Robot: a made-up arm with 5 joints.
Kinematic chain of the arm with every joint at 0, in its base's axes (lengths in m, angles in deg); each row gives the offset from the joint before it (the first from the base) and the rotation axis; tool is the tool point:
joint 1: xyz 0 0 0.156 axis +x
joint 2: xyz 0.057 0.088 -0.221 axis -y
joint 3: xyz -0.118 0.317 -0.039 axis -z
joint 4: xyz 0.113 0.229 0 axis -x
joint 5: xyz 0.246 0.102 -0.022 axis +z
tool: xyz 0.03 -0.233 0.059
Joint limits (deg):
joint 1: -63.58..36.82
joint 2: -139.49..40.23
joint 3: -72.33..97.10
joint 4: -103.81..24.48
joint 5: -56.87..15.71
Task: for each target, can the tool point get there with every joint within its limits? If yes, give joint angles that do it. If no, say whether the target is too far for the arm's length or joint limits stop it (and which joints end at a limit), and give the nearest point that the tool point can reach.
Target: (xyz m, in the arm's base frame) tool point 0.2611 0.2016 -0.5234
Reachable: yes | joints -43.71 -4.77 -15.54 -48.38 -3.08
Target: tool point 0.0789 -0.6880 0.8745
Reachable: no: joint limits stop it (at a limit: joint 1, joint 3, joint 4, joint 5) | nearest point 0.1030 -0.3708 0.0496 | short by 0.884 m
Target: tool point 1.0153 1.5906 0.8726
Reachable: no: too far | nearest point 0.2606 0.8262 0.4540 | short by 1.153 m
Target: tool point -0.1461 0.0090 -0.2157
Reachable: yes | joints -37.40 -117.25 67.24 -86.07 -31.20
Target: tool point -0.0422 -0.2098 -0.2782
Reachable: yes | joints -43.52 -79.37 57.27 -65.37 2.15
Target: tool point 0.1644 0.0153 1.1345
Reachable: no: joint limits stop it (at a limit: joint 1, joint 3, joint 4) | nearest point 0.0882 0.5186 0.6294 | short by 0.717 m
